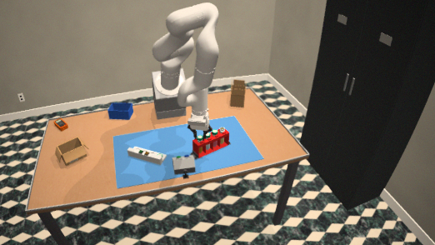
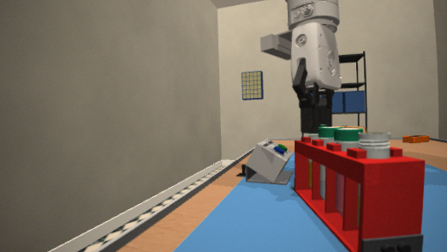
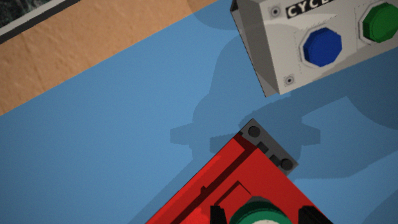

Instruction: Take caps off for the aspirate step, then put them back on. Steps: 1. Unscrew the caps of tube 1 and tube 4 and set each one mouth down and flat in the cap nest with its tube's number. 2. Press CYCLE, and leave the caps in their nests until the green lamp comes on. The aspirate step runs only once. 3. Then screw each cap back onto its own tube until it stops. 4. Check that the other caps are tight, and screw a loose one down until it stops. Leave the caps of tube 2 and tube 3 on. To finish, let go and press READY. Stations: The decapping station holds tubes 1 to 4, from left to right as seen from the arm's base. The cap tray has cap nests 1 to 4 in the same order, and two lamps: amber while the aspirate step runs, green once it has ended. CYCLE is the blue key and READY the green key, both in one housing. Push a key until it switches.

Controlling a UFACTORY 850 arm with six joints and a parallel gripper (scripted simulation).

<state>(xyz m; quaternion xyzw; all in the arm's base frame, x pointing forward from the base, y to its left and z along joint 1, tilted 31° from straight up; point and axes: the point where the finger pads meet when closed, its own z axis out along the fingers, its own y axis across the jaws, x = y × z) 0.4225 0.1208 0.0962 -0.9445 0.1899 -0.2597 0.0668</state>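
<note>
The tube cap lies 10 mm below my hand. From my hand the other things lie so: green ready key: 130 mm to the right, 80 mm ahead, 60 mm below; then key housing: 110 mm to the right, 100 mm ahead, 80 mm below; then blue cycle key: 90 mm to the right, 80 mm ahead, 60 mm below.
</note>
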